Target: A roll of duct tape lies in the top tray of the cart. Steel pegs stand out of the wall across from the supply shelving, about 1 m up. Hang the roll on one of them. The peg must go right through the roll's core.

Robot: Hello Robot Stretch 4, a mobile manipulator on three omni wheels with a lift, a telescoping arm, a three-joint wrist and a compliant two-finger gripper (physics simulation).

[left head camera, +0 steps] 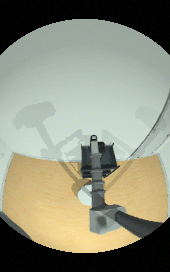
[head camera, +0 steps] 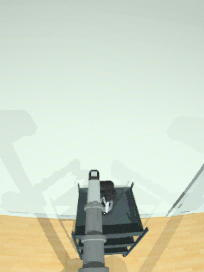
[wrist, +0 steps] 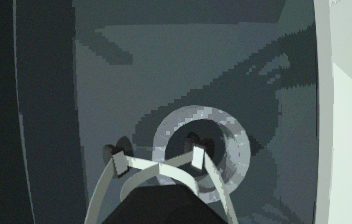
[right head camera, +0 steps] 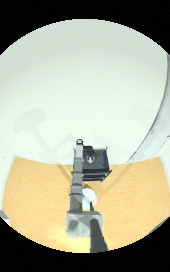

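Pixels of known places: gripper, fingertip midpoint: (head camera: 105,210) (wrist: 158,147) (right head camera: 89,161); robot's base, origin of the base link: (left head camera: 88,193) (right head camera: 84,197).
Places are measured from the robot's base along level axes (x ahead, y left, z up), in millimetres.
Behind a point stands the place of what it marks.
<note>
The duct tape roll (wrist: 197,112) {z 683, x 538, y -47 mm} is a grey ring lying flat in the cart's dark top tray (head camera: 125,217) {z 635, x 448, y -230 mm} (left head camera: 109,160) {z 636, x 450, y -255 mm} (wrist: 150,60) {z 635, x 494, y 13 mm}. My gripper (wrist: 158,147) {z 647, x 498, y -87 mm} (head camera: 106,205) (right head camera: 90,159) {z 647, x 498, y -87 mm} is open, with its fingers partly spread. In the wrist view, one fingertip is over the roll's core and the other is outside its left side, with the ring's left wall between them. Gaps show between both fingertips and that wall. The gripper body covers the roll's lower left part. The roll is hard to make out in the head views. The steel pegs do not show.
A pale wall (head camera: 100,75) {z 1508, x 713, y -21 mm} (left head camera: 85,90) {z 1384, x 714, y 62 mm} (right head camera: 85,90) {z 1418, x 712, y -67 mm} stands behind the cart. My telescoping arm (head camera: 93,225) {z 1066, x 257, y 2 mm} (right head camera: 76,185) {z 1081, x 142, y -5 mm} reaches over the tray's left side. A white round object (left head camera: 85,195) {z 187, x -15, y 66 mm} (right head camera: 89,198) {z 187, x -4, y -85 mm} is on the wooden floor (left head camera: 45,200) {z -28, x -262, y 874 mm} (right head camera: 40,200) {z -28, x -248, y 931 mm} before the cart.
</note>
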